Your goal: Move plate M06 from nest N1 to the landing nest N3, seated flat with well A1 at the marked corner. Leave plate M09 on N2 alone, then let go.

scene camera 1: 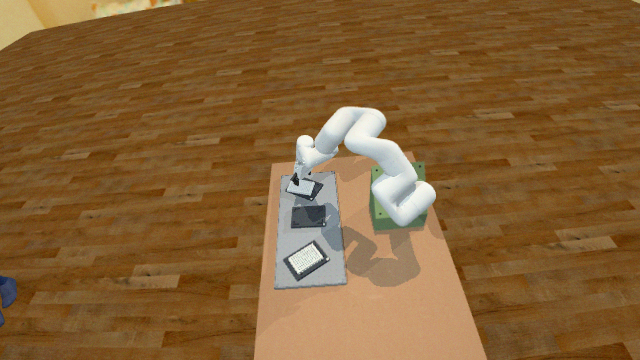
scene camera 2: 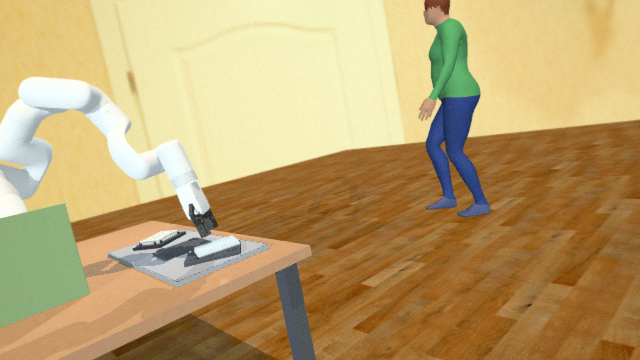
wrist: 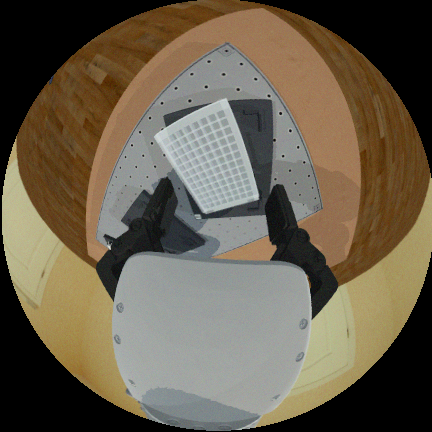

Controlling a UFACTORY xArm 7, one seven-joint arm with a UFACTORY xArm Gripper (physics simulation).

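Note:
A white well plate [scene camera 1: 301, 187] [scene camera 2: 216, 246] [wrist: 210, 162] lies askew and appears tilted on a dark nest [scene camera 1: 318, 188] [scene camera 2: 220, 258] [wrist: 264, 150], overhanging one side. My gripper [scene camera 1: 301, 178] [scene camera 2: 207, 231] [wrist: 220, 191] is open and empty above that plate's near end, fingers apart on both sides in the wrist view. The middle dark nest [scene camera 1: 308, 217] [scene camera 2: 175, 249] [wrist: 180, 237] holds no plate. A second white plate [scene camera 1: 306, 259] [scene camera 2: 162, 237] sits in the far nest [scene camera 1: 313, 270] [scene camera 2: 144, 246]. Plate and nest labels and well A1 are not readable.
The nests stand on a grey perforated board [scene camera 1: 310, 283] [scene camera 2: 177, 281] [wrist: 225, 65] on the wooden table [scene camera 1: 390, 320] [scene camera 2: 100, 305] [wrist: 332, 130]. A green block [scene camera 1: 395, 223] [scene camera 2: 40, 270] stands at the arm's base. A person [scene camera 2: 457, 65] stands beyond the table in scene camera 2.

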